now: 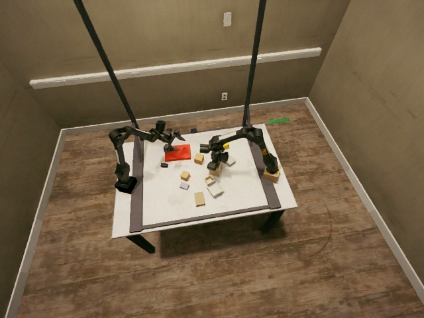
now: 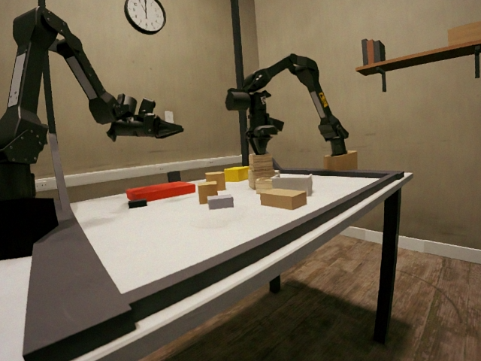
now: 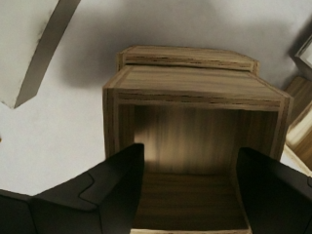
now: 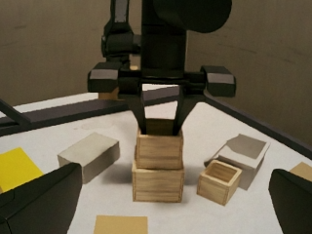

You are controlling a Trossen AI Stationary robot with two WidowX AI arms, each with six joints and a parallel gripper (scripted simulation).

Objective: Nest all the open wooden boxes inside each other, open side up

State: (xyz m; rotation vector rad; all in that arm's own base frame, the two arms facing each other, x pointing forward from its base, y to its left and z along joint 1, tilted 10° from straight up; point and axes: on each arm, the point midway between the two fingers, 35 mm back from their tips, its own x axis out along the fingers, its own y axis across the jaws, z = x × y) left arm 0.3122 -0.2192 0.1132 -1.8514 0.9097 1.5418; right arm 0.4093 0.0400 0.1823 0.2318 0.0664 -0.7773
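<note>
Now: left hand 80 mm short of the small open wooden box, 60 mm to the left of it and 120 mm above it. From my left hand the other things lie so: tan cube (30 mm ahead, 230 mm to the right, 100 mm below); then flat tan block (210 mm ahead, 130 mm to the right, 110 mm below); then pale block (80 mm behind, 100 mm to the left, 110 mm below).
</note>
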